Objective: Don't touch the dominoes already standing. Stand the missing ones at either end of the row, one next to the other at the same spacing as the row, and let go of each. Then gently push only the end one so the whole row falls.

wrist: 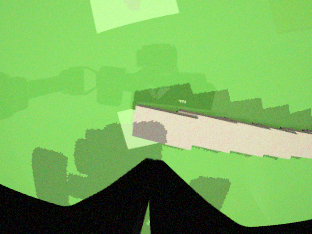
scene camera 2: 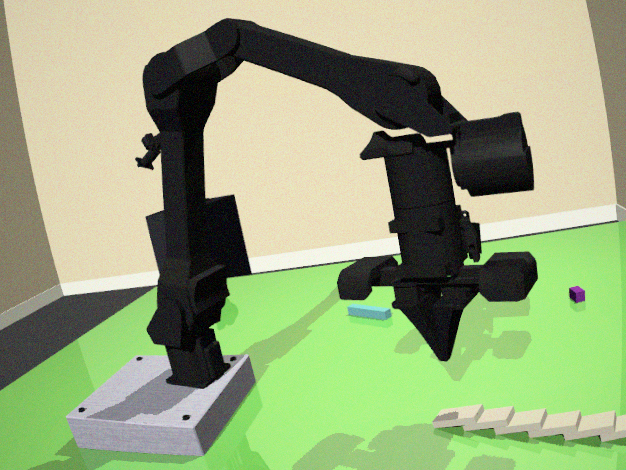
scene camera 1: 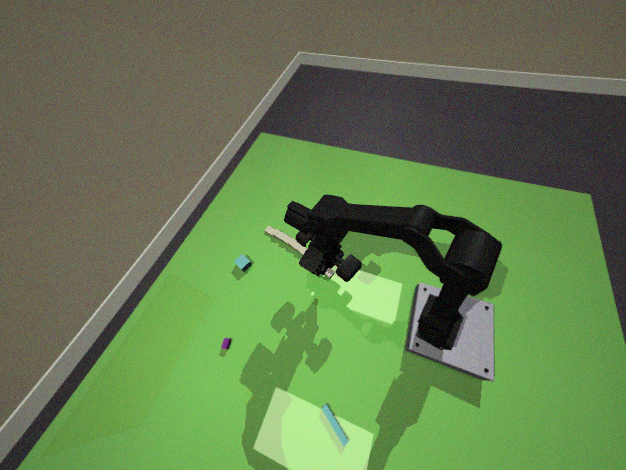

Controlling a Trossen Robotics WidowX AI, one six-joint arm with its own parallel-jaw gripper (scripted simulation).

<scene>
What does my gripper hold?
Nothing.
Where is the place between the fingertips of my gripper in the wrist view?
At 152,167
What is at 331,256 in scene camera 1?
My gripper.
</scene>
